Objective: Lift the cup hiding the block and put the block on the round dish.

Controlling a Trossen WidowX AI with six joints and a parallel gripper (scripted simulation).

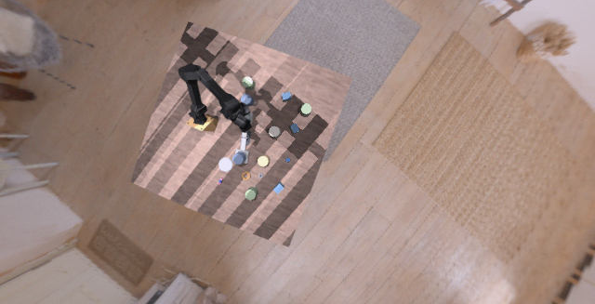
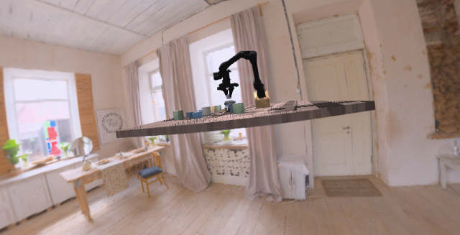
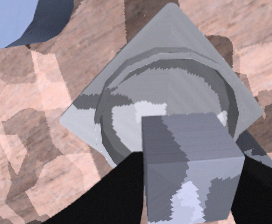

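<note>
My gripper tip is now 10 cm past the round dish, 34 cm to the left of it and 11 cm above it. The rest, counted from my gripper tip: balance beam (12 cm to the right, 8 cm below); cup (3 cm behind, 15 cm to the left, 8 cm below); white cylinder (21 cm ahead, 6 cm to the right, 8 cm below).
</note>
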